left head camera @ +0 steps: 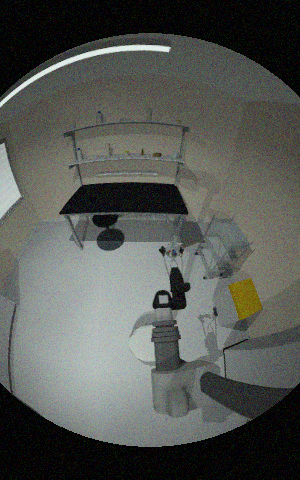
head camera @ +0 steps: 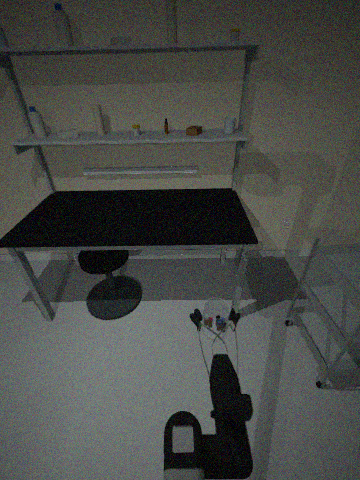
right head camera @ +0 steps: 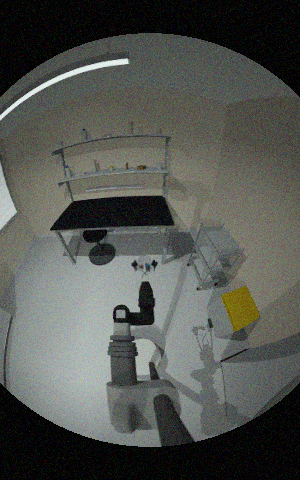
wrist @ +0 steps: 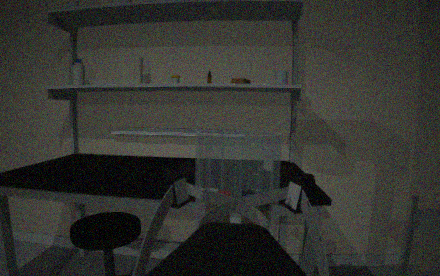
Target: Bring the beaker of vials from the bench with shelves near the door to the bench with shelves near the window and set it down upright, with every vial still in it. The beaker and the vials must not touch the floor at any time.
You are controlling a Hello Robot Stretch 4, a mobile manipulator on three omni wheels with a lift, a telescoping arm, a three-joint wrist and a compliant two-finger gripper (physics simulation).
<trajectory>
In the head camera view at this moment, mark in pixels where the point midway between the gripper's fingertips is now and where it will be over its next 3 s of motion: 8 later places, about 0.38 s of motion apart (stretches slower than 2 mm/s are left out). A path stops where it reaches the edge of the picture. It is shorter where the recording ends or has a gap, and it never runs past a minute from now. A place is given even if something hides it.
The gripper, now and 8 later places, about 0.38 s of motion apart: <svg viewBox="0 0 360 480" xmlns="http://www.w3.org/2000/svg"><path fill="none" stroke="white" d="M214 309L211 309L197 310L172 310L136 312L108 313L93 313L89 313L91 308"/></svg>
</trajectory>
